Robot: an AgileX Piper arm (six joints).
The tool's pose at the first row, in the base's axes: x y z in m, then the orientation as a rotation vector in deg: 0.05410, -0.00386, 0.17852, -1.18, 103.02, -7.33
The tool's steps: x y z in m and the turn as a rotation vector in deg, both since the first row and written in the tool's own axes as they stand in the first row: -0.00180, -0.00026, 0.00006, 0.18, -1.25, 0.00; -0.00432, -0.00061, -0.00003, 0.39, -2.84, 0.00; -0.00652, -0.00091, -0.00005, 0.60, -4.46, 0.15; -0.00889, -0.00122, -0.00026, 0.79, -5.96, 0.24; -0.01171, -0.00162, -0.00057, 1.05, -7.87, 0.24; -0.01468, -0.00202, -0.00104, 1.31, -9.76, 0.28; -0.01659, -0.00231, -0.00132, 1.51, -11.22, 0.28; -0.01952, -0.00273, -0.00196, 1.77, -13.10, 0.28; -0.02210, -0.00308, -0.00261, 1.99, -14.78, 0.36; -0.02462, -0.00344, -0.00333, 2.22, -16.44, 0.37; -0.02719, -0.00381, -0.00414, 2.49, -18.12, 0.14
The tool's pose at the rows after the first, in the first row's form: 0.05456, -0.00397, 0.18028, -1.13, 101.76, -7.45; 0.05503, -0.00410, 0.18278, -1.07, 100.16, -7.59; 0.05550, -0.00422, 0.18494, -0.89, 98.52, -7.62; 0.05582, -0.00431, 0.18732, -0.77, 97.01, -7.67; 0.05615, -0.00445, 0.19016, -0.70, 95.09, -7.84; 0.05635, -0.00457, 0.19319, -0.60, 93.18, -7.97; 0.05650, -0.00468, 0.19513, -0.55, 91.71, -8.09; 0.05653, -0.00480, 0.19816, -0.48, 89.81, -8.25; 0.05647, -0.00489, 0.20084, -0.36, 88.12, -8.32; 0.05633, -0.00498, 0.20348, -0.29, 86.45, -8.45; 0.05611, -0.00507, 0.20619, -0.41, 84.75, -8.77
